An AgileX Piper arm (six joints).
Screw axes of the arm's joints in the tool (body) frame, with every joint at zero. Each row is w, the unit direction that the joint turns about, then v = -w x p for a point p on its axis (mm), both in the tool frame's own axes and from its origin. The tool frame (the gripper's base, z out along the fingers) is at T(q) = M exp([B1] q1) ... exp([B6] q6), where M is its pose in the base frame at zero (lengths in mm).
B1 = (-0.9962, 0, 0.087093, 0, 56.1, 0)
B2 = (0, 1, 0, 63.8, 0, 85)
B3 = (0, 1, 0, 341.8, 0, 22)
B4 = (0, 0, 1, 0, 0, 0)
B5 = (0, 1, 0, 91, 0, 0)
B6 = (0, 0, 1, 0, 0, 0)
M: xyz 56.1 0 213.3 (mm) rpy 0 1.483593 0 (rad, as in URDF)
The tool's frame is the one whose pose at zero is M.
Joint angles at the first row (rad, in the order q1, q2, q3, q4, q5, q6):
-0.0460, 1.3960, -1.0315, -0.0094, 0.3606, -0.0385
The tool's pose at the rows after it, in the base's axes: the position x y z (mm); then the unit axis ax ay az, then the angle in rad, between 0 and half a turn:
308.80 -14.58 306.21 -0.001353 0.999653 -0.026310 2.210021
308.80 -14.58 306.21 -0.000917 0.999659 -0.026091 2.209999
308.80 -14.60 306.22 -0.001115 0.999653 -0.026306 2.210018
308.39 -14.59 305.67 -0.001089 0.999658 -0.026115 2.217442
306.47 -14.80 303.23 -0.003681 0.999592 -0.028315 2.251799
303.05 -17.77 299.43 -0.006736 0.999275 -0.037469 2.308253
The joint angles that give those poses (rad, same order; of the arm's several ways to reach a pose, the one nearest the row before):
-0.0460, 1.3960, -1.0315, -0.0112, 0.3606, -0.0402
-0.0460, 1.3960, -1.0315, -0.0112, 0.3606, -0.0394
-0.0460, 1.3960, -1.0316, -0.0117, 0.3606, -0.0394
-0.0460, 1.3960, -1.0315, -0.0117, 0.3680, -0.0394
-0.0460, 1.3960, -1.0315, -0.0191, 0.4021, -0.0394
-0.0531, 1.3960, -1.0315, -0.0414, 0.4575, -0.0376

